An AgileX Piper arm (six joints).
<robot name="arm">
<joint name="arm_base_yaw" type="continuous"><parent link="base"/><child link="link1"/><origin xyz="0 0 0.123"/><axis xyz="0 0 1"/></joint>
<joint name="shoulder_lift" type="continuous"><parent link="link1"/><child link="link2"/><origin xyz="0 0 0"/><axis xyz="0 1 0"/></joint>
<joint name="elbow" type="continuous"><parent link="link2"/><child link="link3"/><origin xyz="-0.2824 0 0.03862"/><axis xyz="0 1 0"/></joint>
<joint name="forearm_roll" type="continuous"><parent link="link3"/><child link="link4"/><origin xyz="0.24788 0 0.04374"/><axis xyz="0.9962 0 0.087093"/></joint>
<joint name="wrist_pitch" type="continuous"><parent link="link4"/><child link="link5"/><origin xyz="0 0 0"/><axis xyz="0 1 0"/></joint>
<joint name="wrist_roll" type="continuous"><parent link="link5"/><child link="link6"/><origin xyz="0.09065 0 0.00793"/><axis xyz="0.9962 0 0.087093"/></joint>
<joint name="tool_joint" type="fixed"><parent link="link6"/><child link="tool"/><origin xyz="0 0 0" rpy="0 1.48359 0"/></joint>
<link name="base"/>
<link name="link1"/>
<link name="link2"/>
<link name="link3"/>
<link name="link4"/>
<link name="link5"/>
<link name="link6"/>
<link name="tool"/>
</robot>
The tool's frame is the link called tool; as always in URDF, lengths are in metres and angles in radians. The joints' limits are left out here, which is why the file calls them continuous.
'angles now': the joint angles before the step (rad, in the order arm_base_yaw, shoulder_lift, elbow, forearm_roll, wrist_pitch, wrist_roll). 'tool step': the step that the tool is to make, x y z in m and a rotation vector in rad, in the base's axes. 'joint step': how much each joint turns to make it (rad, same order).
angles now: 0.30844 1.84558 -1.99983 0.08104 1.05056 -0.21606
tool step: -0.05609 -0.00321 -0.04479 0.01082 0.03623 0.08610
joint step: 0.02419 -0.23579 0.48966 0.09207 -0.21375 -0.10714
